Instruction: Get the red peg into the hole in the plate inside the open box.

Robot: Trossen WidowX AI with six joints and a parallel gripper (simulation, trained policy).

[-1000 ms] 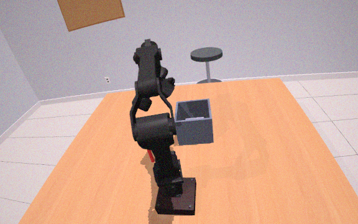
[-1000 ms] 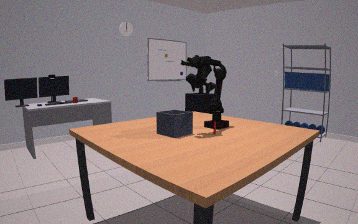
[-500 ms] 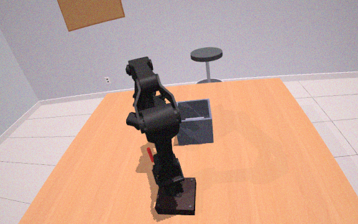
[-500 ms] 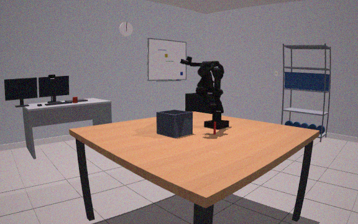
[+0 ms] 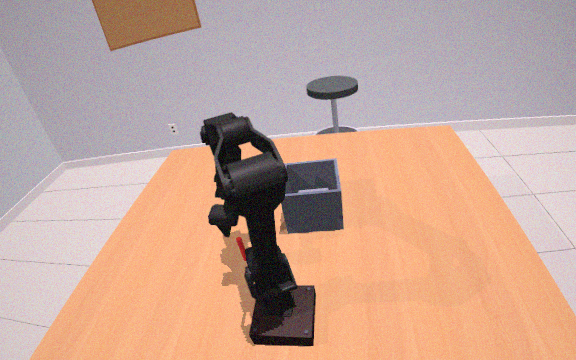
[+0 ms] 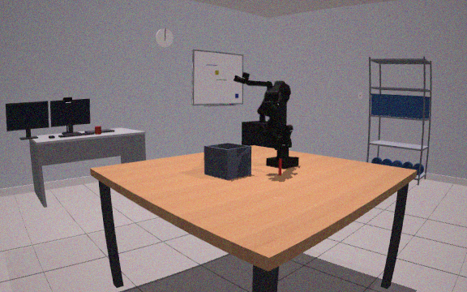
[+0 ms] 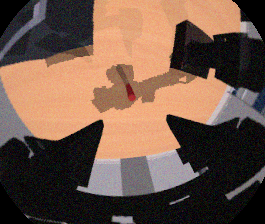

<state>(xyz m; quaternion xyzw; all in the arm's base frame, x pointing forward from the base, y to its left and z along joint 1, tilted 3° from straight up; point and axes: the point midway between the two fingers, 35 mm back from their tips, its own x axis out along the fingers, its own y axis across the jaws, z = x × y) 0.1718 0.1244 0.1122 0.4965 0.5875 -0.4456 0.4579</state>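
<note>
Now: gripper tip 9 cm above the red peg and 1 cm to the left of it. Also, from my gripper tip: plate 19 cm to the right, 17 cm ahead, 8 cm below.
</note>
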